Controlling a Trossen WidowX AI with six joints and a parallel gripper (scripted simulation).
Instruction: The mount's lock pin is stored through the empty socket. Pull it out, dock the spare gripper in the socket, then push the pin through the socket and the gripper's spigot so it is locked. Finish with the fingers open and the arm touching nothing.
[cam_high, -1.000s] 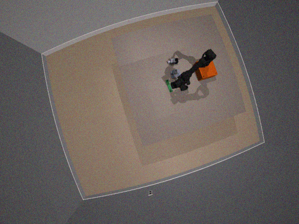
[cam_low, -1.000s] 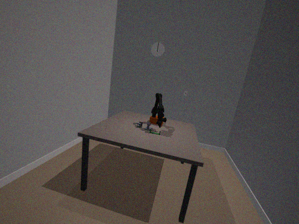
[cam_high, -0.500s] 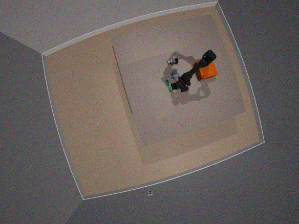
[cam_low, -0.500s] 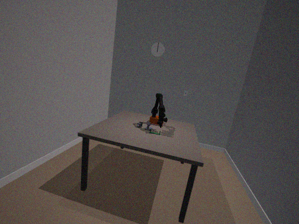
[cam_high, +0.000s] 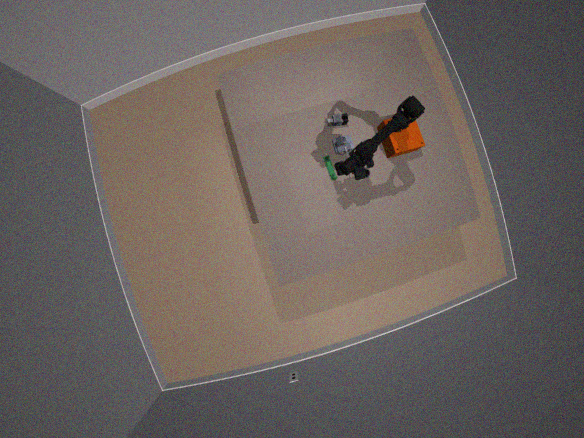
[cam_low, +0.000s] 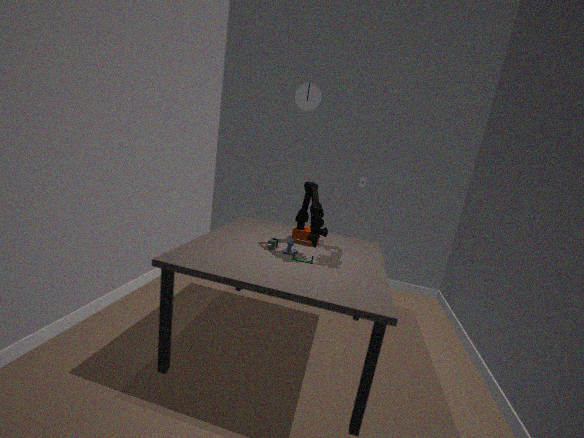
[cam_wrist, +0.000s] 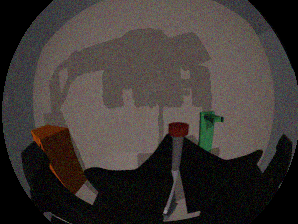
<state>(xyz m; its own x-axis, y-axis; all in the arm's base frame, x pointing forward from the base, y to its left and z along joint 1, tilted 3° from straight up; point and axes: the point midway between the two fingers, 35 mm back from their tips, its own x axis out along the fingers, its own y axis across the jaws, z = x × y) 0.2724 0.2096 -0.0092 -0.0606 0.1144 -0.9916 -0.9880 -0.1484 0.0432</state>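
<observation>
Right now the green strip is 9 cm ahead of my gripper tip, 6 cm below it and 4 cm to the right of it. Round my gripper tip: spare gripper: 30 cm to the right, 5 cm below, 2 cm ahead; then grey mount: 17 cm to the right, 3 cm below, 1 cm ahead.
</observation>
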